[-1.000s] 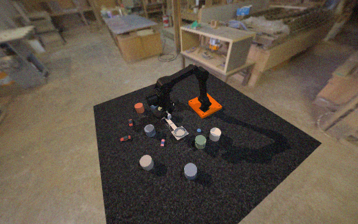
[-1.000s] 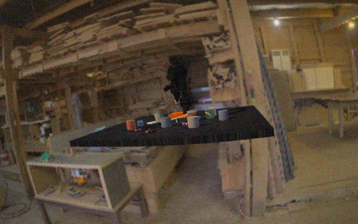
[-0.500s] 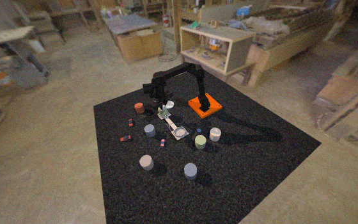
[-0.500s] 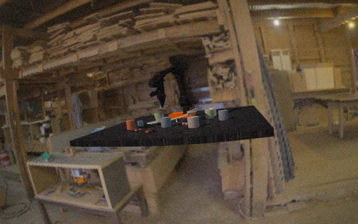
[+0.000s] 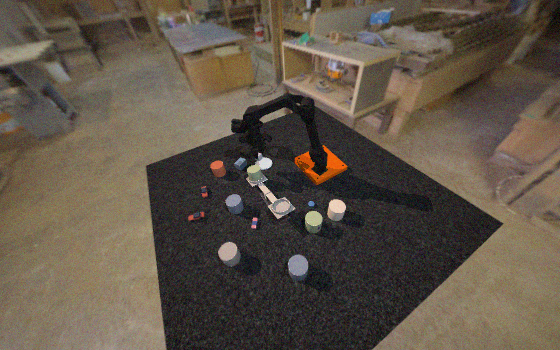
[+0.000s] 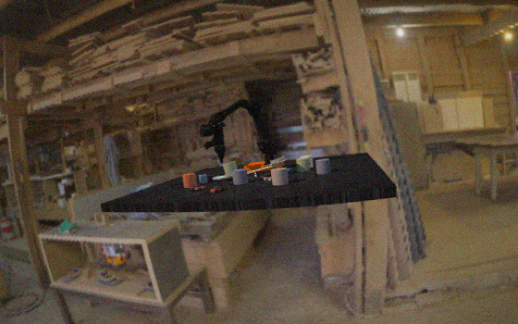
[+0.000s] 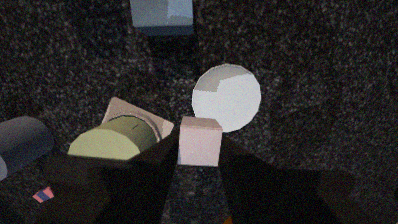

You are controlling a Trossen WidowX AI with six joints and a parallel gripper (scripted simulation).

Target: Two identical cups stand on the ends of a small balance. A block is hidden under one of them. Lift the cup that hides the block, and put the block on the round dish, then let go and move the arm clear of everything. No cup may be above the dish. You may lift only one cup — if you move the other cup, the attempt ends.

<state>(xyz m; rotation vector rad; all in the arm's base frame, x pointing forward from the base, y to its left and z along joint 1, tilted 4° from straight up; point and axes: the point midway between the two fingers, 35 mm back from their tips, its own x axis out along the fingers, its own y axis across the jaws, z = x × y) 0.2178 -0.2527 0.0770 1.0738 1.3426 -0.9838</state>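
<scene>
Now: gripper tip 4 cm past the pale round dish, 2 cm to the left of it and 9 cm above it. The rest, counted from my gripper tip: grey block (right at my gripper tip); balance (9 cm ahead, 20 cm to the left, 5 cm below); orange cup (18 cm ahead, 13 cm to the right, 5 cm below).
</scene>
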